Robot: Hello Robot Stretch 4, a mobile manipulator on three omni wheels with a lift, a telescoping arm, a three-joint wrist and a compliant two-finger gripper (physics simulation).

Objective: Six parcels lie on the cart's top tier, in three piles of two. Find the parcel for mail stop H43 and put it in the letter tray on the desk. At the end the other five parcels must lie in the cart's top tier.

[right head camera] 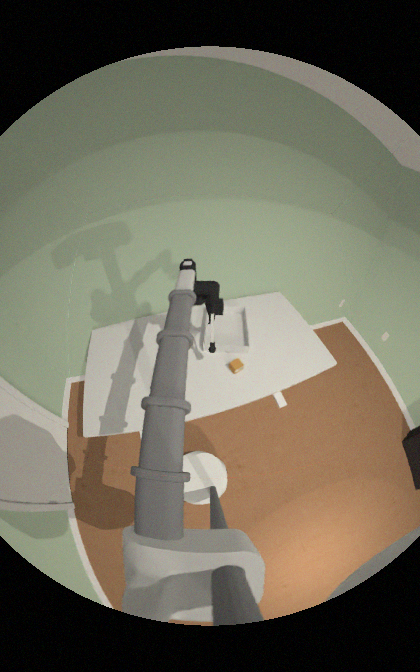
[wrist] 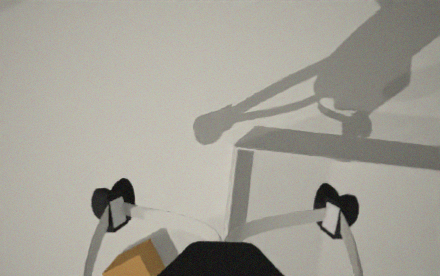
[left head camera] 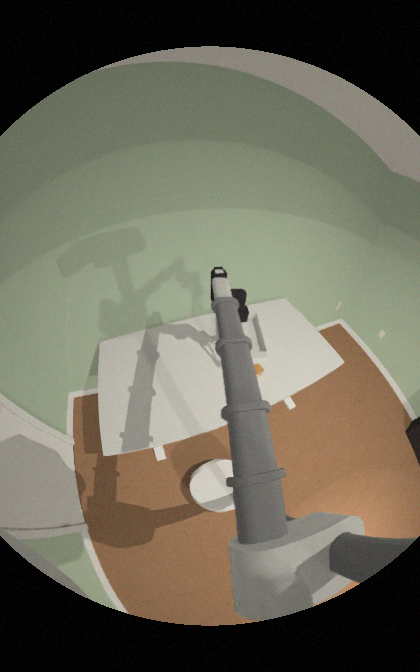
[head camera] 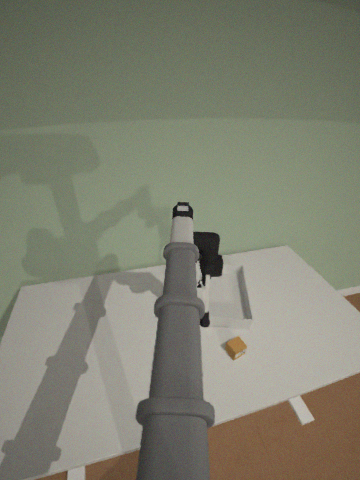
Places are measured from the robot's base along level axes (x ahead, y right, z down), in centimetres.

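Pixels of known places: gripper, between the fingertips: (wrist: 223, 198).
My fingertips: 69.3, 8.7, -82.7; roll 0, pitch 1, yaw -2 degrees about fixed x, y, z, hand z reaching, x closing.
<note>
Behind a point stands the place of what it marks, as x, y, z.
My gripper (head camera: 205, 320) (right head camera: 212, 347) (wrist: 223, 198) @(69.3, 8.7, -82.7) is open, its two fingertips wide apart in the wrist view with nothing between them. It hangs above the left front part of the letter tray. The white letter tray (head camera: 245, 292) @(86.4, 30.5, -72.8) (left head camera: 260, 336) (right head camera: 245, 327) (wrist: 241, 190) @(71.9, 10.5, -69.5) stands on the desk, partly hidden by my arm. An orange-brown parcel (head camera: 236, 348) @(57.3, 21.1, -74.2) (left head camera: 258, 370) (right head camera: 236, 366) (wrist: 135, 262) @(59.3, 18.9, -74.2) lies on the desk outside the tray, in front of its front wall. Its label is too small to read. The cart and the other parcels do not show.
The pale desk (head camera: 300, 340) @(64.3, 49.1, -69.2) (left head camera: 310, 360) (right head camera: 300, 350) (wrist: 100, 90) @(51.8, -2.1, -69.2) stands against the green wall. A round white stool (left head camera: 212, 487) (right head camera: 212, 472) stands on the brown floor in front of it. A dark object (left head camera: 415, 437) (right head camera: 414, 455) is cut off at the right edge.
</note>
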